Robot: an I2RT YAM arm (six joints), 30 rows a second.
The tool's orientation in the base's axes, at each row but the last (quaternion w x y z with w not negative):
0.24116, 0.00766, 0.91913, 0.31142
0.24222, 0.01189, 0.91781, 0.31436
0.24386, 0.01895, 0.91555, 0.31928
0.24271, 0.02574, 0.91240, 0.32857
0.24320, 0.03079, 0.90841, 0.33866
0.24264, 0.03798, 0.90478, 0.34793
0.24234, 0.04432, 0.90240, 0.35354
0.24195, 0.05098, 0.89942, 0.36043
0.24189, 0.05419, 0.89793, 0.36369
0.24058, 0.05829, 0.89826, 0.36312
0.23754, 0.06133, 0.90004, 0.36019
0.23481, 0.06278, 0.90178, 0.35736
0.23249, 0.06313, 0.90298, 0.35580
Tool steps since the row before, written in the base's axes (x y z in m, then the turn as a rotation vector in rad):
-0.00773, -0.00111, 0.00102, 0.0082, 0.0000, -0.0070
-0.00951, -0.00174, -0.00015, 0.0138, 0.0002, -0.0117
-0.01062, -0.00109, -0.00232, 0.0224, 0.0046, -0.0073
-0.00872, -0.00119, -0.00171, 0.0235, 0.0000, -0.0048
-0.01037, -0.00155, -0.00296, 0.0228, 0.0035, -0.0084
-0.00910, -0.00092, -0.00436, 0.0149, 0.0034, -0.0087
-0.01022, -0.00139, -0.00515, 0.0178, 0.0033, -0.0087
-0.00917, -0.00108, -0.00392, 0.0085, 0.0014, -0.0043
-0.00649, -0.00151, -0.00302, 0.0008, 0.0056, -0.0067
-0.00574, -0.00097, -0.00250, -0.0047, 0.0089, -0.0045
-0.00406, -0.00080, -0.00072, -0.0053, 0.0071, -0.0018
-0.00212, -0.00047, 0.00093, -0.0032, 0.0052, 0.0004
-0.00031, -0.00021, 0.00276, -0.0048, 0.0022, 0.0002
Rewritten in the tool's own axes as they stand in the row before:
0.00620, 0.00075, -0.00480, -0.0042, -0.0051, 0.0085
0.00815, -0.00024, -0.00519, -0.0070, -0.0085, 0.0144
0.01015, -0.00096, -0.00393, -0.0157, -0.0034, 0.0179
0.00816, -0.00100, -0.00357, -0.0187, -0.0056, 0.0140
0.01003, -0.00193, -0.00380, -0.0158, -0.0051, 0.0181
0.00958, -0.00261, -0.00201, -0.0087, -0.0046, 0.0146
0.01072, -0.00350, -0.00239, -0.0113, -0.0049, 0.0159
0.00932, -0.00267, -0.00256, -0.0054, -0.0026, 0.0076
0.00647, -0.00264, -0.00215, 0.0035, -0.0005, 0.0080
0.00574, -0.00201, -0.00178, 0.0084, 0.0038, 0.0061
0.00362, -0.00083, -0.00196, 0.0074, 0.0043, 0.0030
0.00139, 0.00040, -0.00187, 0.0041, 0.0043, 0.0014
-0.00082, 0.00172, -0.00204, 0.0048, 0.0020, -0.0010

